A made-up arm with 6 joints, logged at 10 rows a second.
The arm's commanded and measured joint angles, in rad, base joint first. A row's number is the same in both.
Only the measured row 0 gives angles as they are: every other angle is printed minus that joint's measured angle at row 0.
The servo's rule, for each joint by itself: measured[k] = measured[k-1] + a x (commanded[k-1-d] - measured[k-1]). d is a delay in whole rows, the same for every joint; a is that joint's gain. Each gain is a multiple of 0.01, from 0.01 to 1. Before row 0 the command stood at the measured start. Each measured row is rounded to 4 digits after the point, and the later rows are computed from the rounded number. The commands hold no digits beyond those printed.
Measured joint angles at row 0:
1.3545 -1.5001 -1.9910 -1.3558 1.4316 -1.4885
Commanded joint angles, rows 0 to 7:
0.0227 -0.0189 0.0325 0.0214 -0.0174 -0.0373
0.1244 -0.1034 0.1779 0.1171 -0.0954 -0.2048
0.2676 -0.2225 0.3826 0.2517 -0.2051 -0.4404
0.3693 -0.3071 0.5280 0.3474 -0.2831 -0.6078
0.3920 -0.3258 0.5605 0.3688 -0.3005 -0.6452
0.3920 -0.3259 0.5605 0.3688 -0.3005 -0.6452
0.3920 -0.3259 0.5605 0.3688 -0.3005 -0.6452
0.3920 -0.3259 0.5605 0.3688 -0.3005 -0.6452
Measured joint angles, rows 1 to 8:
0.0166 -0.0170 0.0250 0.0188 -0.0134 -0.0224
0.0953 -0.0948 0.1427 0.1053 -0.0765 -0.1318
0.2211 -0.2097 0.3274 0.2341 -0.1755 -0.3170
0.3293 -0.2974 0.4819 0.3338 -0.2584 -0.4915
0.3751 -0.3230 0.5424 0.3646 -0.2908 -0.5837
0.3874 -0.3256 0.5563 0.3683 -0.2983 -0.6206
0.3908 -0.3259 0.5595 0.3687 -0.3000 -0.6354
0.3917 -0.3259 0.5603 0.3688 -0.3004 -0.6413
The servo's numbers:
d 0
a 0.73 0.90 0.77 0.88 0.77 0.60

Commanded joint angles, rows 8 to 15:
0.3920 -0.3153 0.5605 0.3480 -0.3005 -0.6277
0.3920 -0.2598 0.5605 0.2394 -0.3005 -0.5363
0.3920 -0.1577 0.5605 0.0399 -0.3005 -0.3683
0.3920 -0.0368 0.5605 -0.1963 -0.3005 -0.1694
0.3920 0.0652 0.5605 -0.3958 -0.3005 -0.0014
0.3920 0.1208 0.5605 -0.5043 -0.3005 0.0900
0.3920 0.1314 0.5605 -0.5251 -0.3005 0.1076
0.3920 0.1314 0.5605 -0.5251 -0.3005 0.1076
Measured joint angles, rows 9 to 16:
0.3919 -0.3164 0.5605 0.3505 -0.3005 -0.6331
0.3920 -0.2655 0.5605 0.2527 -0.3005 -0.5750
0.3920 -0.1685 0.5605 0.0654 -0.3005 -0.4510
0.3920 -0.0500 0.5605 -0.1649 -0.3005 -0.2820
0.3920 0.0537 0.5605 -0.3681 -0.3005 -0.1136
0.3920 0.1141 0.5605 -0.4880 -0.3005 0.0086
0.3920 0.1297 0.5605 -0.5206 -0.3005 0.0680
0.3920 0.1312 0.5605 -0.5246 -0.3005 0.0918

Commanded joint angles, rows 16 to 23:
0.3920 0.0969 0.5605 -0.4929 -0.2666 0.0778
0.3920 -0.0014 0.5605 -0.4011 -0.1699 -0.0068
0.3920 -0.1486 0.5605 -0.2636 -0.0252 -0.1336
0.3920 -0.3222 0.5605 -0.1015 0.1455 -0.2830
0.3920 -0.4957 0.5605 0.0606 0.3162 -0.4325
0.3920 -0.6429 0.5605 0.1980 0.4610 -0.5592
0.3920 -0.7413 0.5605 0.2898 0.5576 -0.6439
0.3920 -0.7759 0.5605 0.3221 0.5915 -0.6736
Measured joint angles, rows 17 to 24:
0.3920 0.1003 0.5605 -0.4967 -0.2744 0.0834
0.3920 0.0088 0.5605 -0.4126 -0.1939 0.0293
0.3920 -0.1329 0.5605 -0.2815 -0.0640 -0.0684
0.3920 -0.3033 0.5605 -0.1231 0.0973 -0.1972
0.3920 -0.4765 0.5605 0.0386 0.2659 -0.3384
0.3920 -0.6263 0.5605 0.1789 0.4161 -0.4709
0.3920 -0.7298 0.5605 0.2765 0.5251 -0.5747
0.3920 -0.7713 0.5605 0.3166 0.5762 -0.6340

